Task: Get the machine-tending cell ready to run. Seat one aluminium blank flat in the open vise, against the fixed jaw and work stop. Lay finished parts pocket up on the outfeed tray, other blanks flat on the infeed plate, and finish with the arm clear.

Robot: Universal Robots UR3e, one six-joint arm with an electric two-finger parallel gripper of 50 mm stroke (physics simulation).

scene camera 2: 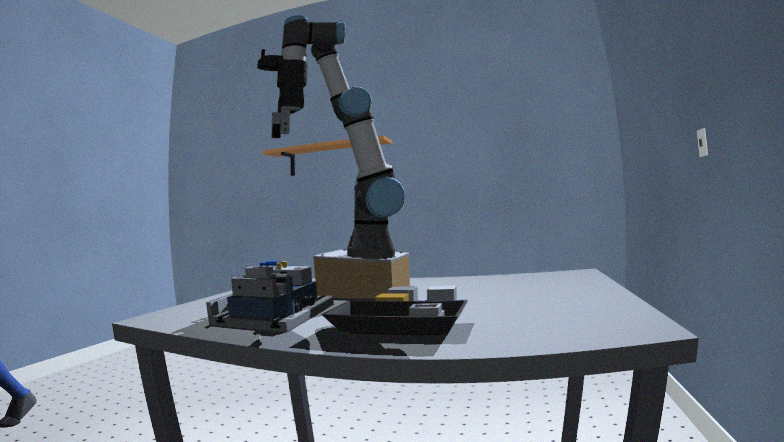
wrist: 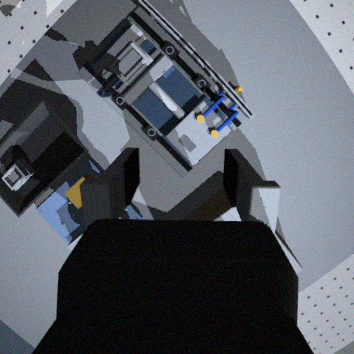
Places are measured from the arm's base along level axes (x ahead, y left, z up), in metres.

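Pixels of known places: gripper, between the fingertips: [scene camera 2: 280, 135] [wrist: 181, 165]; arm's base, origin of its link: [scene camera 2: 370, 255].
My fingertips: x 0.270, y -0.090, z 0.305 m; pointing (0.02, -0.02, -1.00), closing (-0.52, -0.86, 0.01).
Observation:
Ahead of a thing's pixels: the offset from my fingertips to its middle. "spot": to the spot under its first point.
My gripper [scene camera 2: 278, 132] [wrist: 181, 165] is open and empty, pointing down high above the table. The vise @(dy +0.005, dx +0.060, dz -0.359 m) [scene camera 2: 258, 306] [wrist: 175, 90] stands at the table's left, with a gap between its jaws. A light, frame-like piece @(dy +0.025, dx +0.124, dz -0.311 m) [wrist: 134, 60] shows at its far end in the wrist view; I cannot tell whether it is a part or a jaw. The black outfeed tray [scene camera 2: 384, 325] holds a grey part @(dy +0.371, dx +0.084, dz -0.379 m) [scene camera 2: 425, 309] [wrist: 17, 176], pocket up. Two grey blanks @(dy +0.244, dx -0.113, dz -0.383 m) [scene camera 2: 403, 291] @(dy +0.334, dx -0.127, dz -0.383 m) [scene camera 2: 441, 292] show behind the tray. The blue infeed plate @(dy +0.296, dx -0.075, dz -0.405 m) [wrist: 56, 216] is partly hidden by a finger.
A yellow block @(dy +0.258, dx -0.023, dz -0.383 m) [scene camera 2: 392, 297] [wrist: 75, 194] is by the infeed plate. Blue hoses @(spot: dy -0.065, dx -0.039, dz -0.299 m) [wrist: 227, 120] with yellow ends rise over the vise's near end. The arm stands on a wooden box [scene camera 2: 351, 277]. A shelf [scene camera 2: 323, 146] is on the back wall. A person's foot [scene camera 2: 20, 405] shows at lower left.

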